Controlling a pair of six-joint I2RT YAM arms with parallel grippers.
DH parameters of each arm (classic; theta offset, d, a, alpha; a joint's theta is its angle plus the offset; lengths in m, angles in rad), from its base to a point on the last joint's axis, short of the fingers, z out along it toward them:
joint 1: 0 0.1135 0.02 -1.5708
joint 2: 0 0 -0.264 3.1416
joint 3: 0.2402 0 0.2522 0
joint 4: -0.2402 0 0.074 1.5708
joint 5: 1.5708 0 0 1.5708
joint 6: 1.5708 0.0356 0 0
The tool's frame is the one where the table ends.
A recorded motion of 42 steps. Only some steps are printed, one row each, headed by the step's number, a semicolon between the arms.
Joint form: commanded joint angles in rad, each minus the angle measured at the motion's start. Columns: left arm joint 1, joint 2, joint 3, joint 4, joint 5, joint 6; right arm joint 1, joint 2, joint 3, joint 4, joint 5, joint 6.
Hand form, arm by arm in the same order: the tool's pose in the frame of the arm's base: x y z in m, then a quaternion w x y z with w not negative. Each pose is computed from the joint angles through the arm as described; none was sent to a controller.
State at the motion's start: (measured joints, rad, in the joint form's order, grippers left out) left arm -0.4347 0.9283 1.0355 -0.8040 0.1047 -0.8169; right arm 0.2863 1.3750 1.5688 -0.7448 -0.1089 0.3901
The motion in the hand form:
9: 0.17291 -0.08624 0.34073 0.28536 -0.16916 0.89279 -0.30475; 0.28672 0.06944 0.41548 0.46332 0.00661 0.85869 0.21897
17: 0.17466 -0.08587 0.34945 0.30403 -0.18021 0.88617 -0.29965; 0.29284 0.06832 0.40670 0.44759 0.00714 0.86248 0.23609
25: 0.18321 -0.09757 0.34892 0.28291 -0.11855 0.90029 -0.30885; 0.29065 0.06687 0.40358 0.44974 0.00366 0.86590 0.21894
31: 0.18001 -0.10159 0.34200 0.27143 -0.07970 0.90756 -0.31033; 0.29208 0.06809 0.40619 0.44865 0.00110 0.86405 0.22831
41: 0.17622 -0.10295 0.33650 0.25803 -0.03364 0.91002 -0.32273; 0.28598 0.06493 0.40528 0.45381 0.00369 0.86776 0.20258
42: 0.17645 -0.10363 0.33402 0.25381 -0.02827 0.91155 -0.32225; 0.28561 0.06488 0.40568 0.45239 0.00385 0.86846 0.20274
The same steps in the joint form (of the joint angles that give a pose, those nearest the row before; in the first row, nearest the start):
9: -0.0008 0.0473 0.0250 0.0002 0.0432 -0.0603; -0.0718 -0.0085 -0.0513 0.0889 -0.0838 -0.0463
17: -0.0025 0.0542 0.0559 0.0015 0.0035 -0.0723; -0.0853 0.0072 -0.0686 0.1006 -0.1314 -0.0338
25: -0.0236 0.1115 0.0857 0.0017 0.0771 0.0143; -0.0856 -0.0029 -0.0851 0.0965 -0.1054 -0.0587
31: -0.0424 0.1079 0.0617 0.0013 0.1099 0.0699; -0.0846 0.0052 -0.0701 0.0949 -0.1233 -0.0526
41: -0.0454 0.0978 0.0374 0.0017 0.1777 0.1403; -0.0853 -0.0176 -0.0872 0.0798 -0.0759 -0.0759
42: -0.0467 0.1006 0.0311 0.0017 0.1847 0.1494; -0.0854 -0.0173 -0.0841 0.0740 -0.0767 -0.0754

